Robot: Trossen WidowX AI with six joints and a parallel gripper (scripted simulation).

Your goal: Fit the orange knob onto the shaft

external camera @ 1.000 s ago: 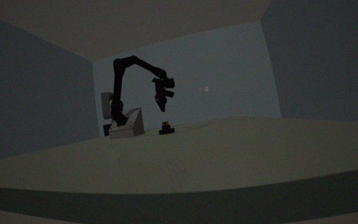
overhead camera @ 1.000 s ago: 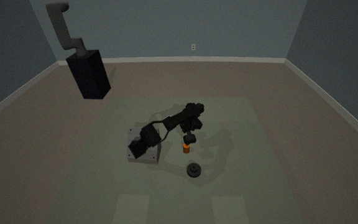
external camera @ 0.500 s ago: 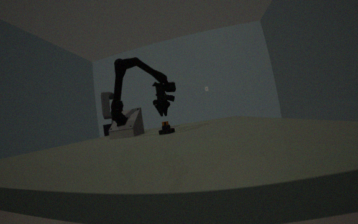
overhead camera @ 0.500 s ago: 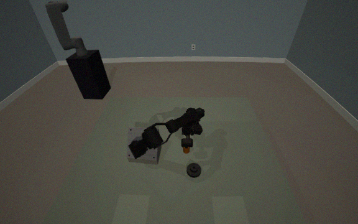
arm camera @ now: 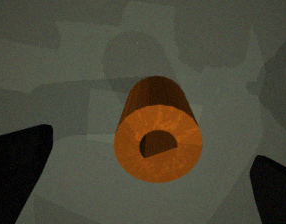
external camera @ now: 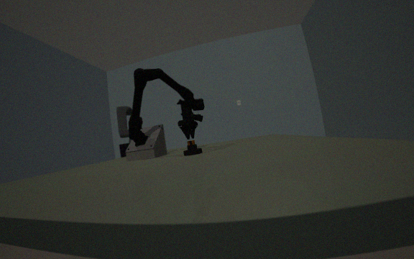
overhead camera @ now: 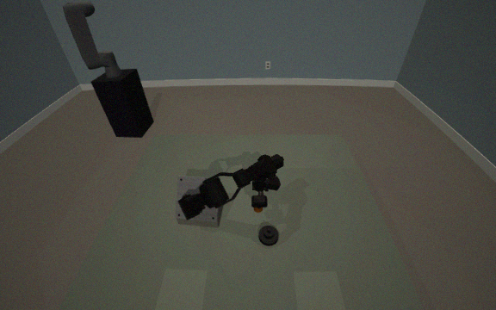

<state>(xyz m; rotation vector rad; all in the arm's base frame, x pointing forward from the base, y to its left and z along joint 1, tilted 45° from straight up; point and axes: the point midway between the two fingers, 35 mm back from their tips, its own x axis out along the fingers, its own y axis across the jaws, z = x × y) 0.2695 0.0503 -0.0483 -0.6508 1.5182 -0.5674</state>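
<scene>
Now: the orange knob 40 mm below my gripper tip. The rest, counted from my gripper tip: dark pedestal: 140 mm to the right, 50 mm ahead, 40 mm below.
</scene>
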